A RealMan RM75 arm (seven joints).
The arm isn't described. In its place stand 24 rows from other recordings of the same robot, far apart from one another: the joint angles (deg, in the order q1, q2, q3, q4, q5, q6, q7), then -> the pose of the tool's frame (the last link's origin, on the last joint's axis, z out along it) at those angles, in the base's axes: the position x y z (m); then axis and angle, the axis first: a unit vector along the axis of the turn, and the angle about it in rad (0 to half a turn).
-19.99 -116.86 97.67 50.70 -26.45 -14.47 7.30 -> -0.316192 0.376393 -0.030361 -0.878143 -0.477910 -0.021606 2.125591
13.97 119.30 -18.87 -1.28 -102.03 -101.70 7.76 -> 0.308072 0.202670 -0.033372 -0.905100 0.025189 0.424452 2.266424
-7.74 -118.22 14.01 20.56 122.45 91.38 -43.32 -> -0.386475 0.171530 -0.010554 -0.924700 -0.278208 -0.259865 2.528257
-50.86 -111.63 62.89 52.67 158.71 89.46 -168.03 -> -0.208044 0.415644 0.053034 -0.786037 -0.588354 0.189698 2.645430
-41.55 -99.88 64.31 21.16 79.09 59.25 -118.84 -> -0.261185 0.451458 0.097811 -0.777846 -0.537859 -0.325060 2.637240
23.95 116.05 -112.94 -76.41 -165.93 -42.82 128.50 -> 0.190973 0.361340 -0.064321 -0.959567 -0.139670 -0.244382 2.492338
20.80 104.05 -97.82 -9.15 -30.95 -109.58 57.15 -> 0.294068 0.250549 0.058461 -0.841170 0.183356 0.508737 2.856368
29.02 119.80 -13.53 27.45 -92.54 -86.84 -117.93 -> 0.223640 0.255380 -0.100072 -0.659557 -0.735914 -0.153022 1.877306
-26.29 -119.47 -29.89 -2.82 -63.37 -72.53 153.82 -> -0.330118 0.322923 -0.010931 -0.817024 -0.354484 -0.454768 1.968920
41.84 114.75 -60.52 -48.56 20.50 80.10 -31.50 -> 0.278306 0.384880 0.026649 -0.830385 0.518385 -0.204297 2.701705
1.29 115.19 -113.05 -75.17 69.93 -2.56 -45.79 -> 0.249732 0.323349 -0.022464 -0.888453 0.400018 0.225026 2.078765
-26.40 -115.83 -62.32 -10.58 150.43 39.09 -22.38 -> -0.377326 0.345702 -0.023979 -0.850961 -0.478770 -0.215971 1.971834
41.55 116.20 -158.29 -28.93 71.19 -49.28 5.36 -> 0.189840 0.384402 -0.096406 -0.889245 0.261430 0.375364 2.256544
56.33 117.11 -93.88 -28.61 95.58 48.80 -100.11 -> 0.103268 0.421201 -0.100935 -0.994596 0.005299 0.103688 2.845553
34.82 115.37 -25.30 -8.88 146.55 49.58 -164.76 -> 0.371627 0.396451 0.097187 -0.797316 0.465258 0.384478 1.509606
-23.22 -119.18 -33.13 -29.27 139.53 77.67 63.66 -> -0.199466 0.294301 -0.071947 -0.876010 0.439053 -0.199598 1.781996
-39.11 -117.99 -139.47 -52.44 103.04 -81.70 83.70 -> -0.168105 0.409447 0.072343 -0.924209 -0.186717 -0.333127 2.698204
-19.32 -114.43 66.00 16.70 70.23 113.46 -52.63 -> -0.261077 0.229010 0.008154 -0.849623 -0.105442 -0.516743 2.974544
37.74 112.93 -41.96 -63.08 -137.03 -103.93 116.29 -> 0.227867 0.358984 0.091001 -0.947792 0.318639 0.012645 2.937049
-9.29 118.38 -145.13 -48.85 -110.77 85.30 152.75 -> 0.310830 0.176868 -0.009573 -0.813673 0.389241 0.431772 1.359336
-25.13 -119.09 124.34 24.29 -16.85 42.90 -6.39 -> -0.274074 0.342614 -0.090629 -0.954863 -0.186734 -0.231015 2.186334
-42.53 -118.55 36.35 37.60 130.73 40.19 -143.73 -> -0.283514 0.455431 0.046782 -0.694232 -0.669580 -0.264016 2.333355
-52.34 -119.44 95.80 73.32 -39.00 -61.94 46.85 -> -0.017039 0.395918 -0.061213 -0.996937 0.049862 0.060250 2.689750
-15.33 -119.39 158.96 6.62 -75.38 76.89 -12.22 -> -0.369926 0.256244 -0.010317 -0.848627 -0.356119 -0.391166 1.778572
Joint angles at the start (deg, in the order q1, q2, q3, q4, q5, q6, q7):
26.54 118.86 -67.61 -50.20 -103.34 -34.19 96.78
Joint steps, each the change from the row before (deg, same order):
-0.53 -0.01 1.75 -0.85 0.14 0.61 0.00
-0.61 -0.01 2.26 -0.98 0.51 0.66 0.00
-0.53 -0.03 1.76 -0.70 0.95 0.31 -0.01
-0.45 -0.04 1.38 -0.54 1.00 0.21 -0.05
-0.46 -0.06 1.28 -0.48 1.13 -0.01 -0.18
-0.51 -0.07 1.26 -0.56 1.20 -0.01 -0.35
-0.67 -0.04 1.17 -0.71 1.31 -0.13 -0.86
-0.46 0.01 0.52 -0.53 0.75 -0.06 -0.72
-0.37 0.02 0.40 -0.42 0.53 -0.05 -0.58
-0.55 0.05 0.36 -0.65 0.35 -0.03 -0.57
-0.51 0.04 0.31 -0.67 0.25 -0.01 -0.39
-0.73 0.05 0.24 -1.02 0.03 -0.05 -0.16
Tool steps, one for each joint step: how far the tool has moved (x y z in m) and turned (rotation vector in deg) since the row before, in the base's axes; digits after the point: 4 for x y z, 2 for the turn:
0.0046 0.0008 0.0110 2.44 0.48 -0.94
0.0056 0.0005 0.0139 3.09 0.94 -1.20
0.0045 -0.0004 0.0109 2.40 1.26 -0.95
0.0037 -0.0007 0.0089 1.96 1.15 -0.73
0.0034 -0.0012 0.0081 1.72 1.15 -0.56
0.0035 -0.0016 0.0086 1.79 0.99 -0.45
0.0035 -0.0025 0.0085 1.72 0.55 -0.19
0.0016 -0.0017 0.0046 0.93 0.01 0.04
0.0013 -0.0015 0.0035 0.70 -0.06 0.03
0.0017 -0.0022 0.0039 0.73 -0.30 -0.01
0.0014 -0.0020 0.0038 0.69 -0.27 -0.02
0.0015 -0.0029 0.0045 0.72 -0.40 -0.03

